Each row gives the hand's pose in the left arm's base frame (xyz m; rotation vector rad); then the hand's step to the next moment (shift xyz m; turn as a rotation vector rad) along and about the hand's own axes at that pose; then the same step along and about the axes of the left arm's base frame.
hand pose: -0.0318 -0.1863 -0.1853 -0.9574 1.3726 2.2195
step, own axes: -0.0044 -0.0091 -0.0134 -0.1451 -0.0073 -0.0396
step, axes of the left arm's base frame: 0.0135 -0.0074 -0.0067 0.1210 -0.0249 0.0861
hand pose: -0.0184 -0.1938 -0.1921 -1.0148 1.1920 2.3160
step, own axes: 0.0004 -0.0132 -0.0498 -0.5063 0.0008 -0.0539
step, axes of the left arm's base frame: 0.0293 -0.0325 -0.0272 0.3700 -0.0343 0.3481
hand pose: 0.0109 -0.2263 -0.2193 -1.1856 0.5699 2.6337
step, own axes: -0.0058 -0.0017 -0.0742 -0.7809 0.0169 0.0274
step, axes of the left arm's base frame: 0.0545 -0.0299 -0.0409 0.4908 -0.0204 0.6079
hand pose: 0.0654 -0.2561 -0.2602 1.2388 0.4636 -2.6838
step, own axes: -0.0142 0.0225 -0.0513 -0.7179 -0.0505 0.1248
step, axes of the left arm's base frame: 0.0518 -0.0037 -0.0254 0.3626 0.0097 0.6340
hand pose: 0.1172 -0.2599 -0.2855 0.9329 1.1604 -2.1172
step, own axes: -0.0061 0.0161 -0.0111 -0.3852 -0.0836 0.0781
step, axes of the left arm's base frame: 0.0189 0.0027 -0.0074 0.1500 0.0226 0.3721
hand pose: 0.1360 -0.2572 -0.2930 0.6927 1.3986 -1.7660
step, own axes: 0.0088 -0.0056 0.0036 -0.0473 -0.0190 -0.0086
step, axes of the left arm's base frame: -0.0094 -0.0049 -0.0030 0.0104 0.0213 0.0459
